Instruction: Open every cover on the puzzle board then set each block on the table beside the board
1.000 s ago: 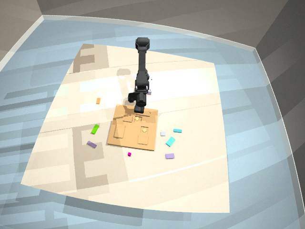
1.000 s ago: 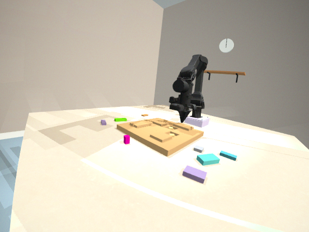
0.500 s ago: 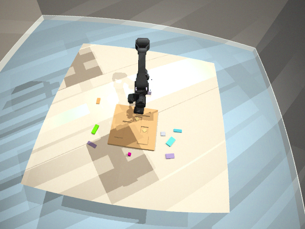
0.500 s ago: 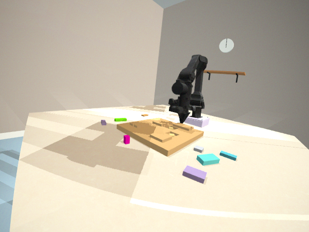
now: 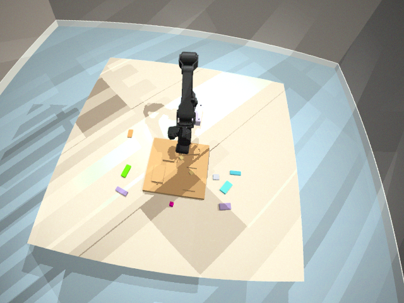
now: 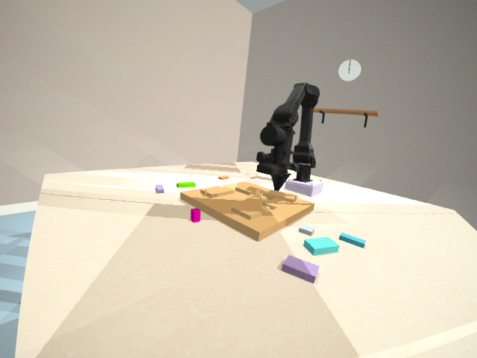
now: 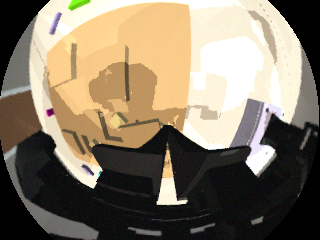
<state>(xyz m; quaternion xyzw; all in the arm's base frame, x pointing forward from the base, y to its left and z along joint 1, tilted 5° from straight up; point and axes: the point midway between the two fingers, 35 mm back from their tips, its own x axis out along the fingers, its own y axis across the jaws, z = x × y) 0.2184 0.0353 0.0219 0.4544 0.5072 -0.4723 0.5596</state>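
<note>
My gripper tip is now 120 mm short of the tan puzzle board. Round my gripper tip: cyan block 160 mm ahead, 260 mm to the left, 20 mm below; grey cube 120 mm ahead, 200 mm to the left, 20 mm below; orange block 10 mm ahead, 300 mm to the right, 20 mm below.
</note>
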